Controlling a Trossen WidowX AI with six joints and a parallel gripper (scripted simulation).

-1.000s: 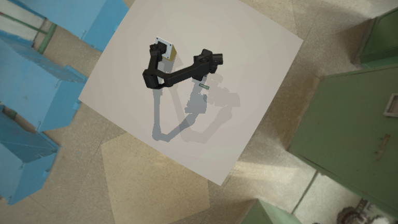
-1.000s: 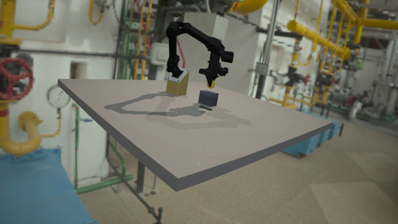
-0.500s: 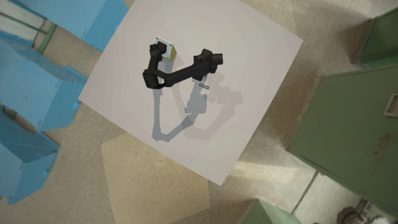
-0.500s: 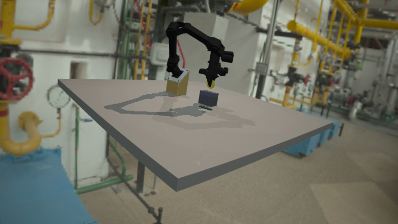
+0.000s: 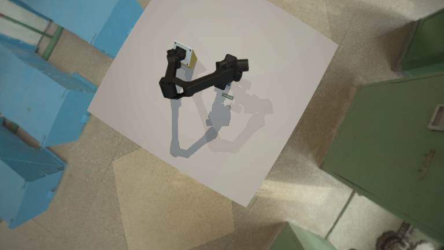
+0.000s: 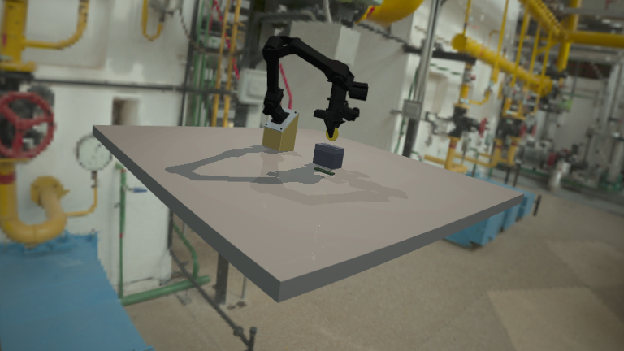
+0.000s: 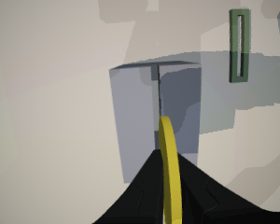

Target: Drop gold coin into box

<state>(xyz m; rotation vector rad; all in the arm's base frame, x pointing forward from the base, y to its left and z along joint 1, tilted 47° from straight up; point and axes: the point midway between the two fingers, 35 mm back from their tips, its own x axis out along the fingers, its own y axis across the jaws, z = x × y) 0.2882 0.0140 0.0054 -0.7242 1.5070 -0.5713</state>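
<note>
Now: gripper tip 2 cm below the gold coin.
</note>
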